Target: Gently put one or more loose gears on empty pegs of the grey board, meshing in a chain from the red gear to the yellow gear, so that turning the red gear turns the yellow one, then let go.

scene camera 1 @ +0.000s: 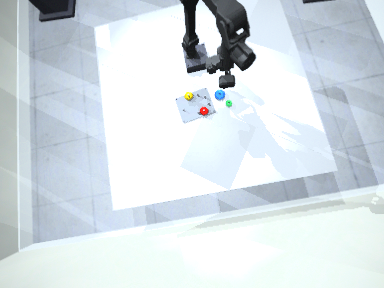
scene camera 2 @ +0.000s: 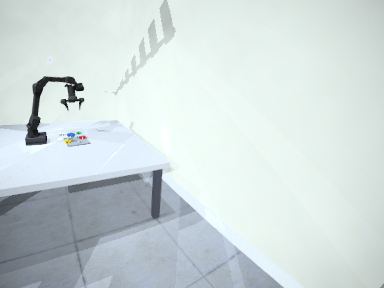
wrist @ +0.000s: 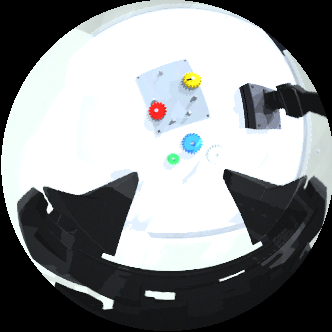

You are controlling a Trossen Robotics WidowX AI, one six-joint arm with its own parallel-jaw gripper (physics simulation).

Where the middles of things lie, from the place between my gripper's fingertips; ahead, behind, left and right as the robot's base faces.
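There is the grey board (scene camera 1: 192, 106), and I see that my gripper is 22 cm above it, 15 cm to the left of it, and 2 cm short of it.
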